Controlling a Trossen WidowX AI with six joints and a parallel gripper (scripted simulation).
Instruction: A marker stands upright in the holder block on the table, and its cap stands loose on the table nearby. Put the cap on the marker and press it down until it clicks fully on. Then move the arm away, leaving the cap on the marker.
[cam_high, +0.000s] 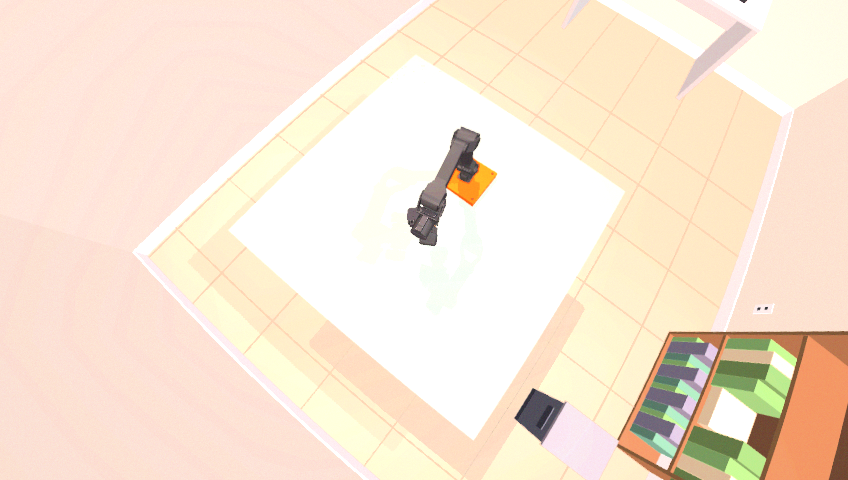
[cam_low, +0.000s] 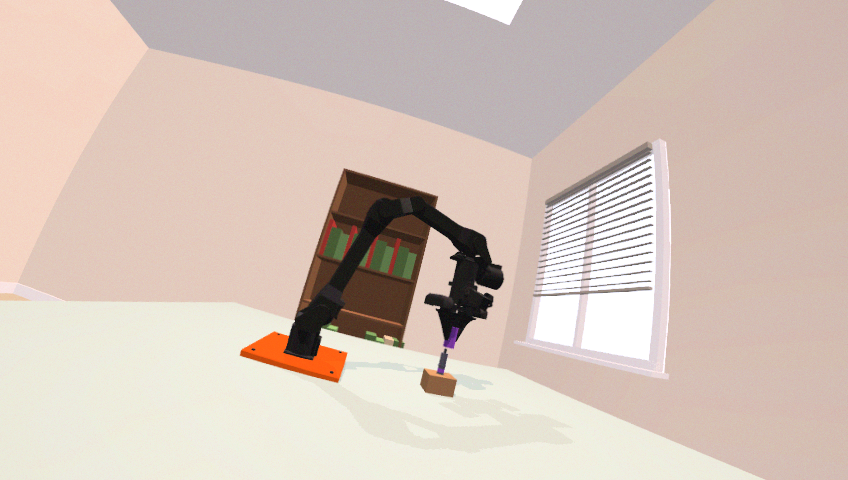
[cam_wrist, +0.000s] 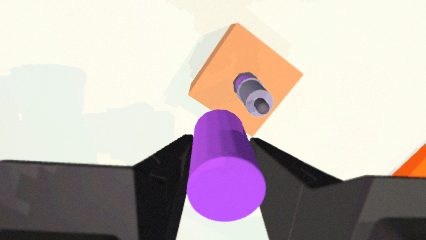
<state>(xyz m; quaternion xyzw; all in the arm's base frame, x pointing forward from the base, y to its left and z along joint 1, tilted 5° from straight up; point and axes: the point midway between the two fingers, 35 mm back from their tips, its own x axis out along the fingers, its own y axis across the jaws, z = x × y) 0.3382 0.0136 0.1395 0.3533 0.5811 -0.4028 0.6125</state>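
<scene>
Right now my gripper tip is 40 mm above the dark marker, 20 mm to the left of it and 20 mm past it. Round my gripper tip: tan holder block 100 mm below, 20 mm to the right, 20 mm behind; purple cap 10 mm above.
</scene>
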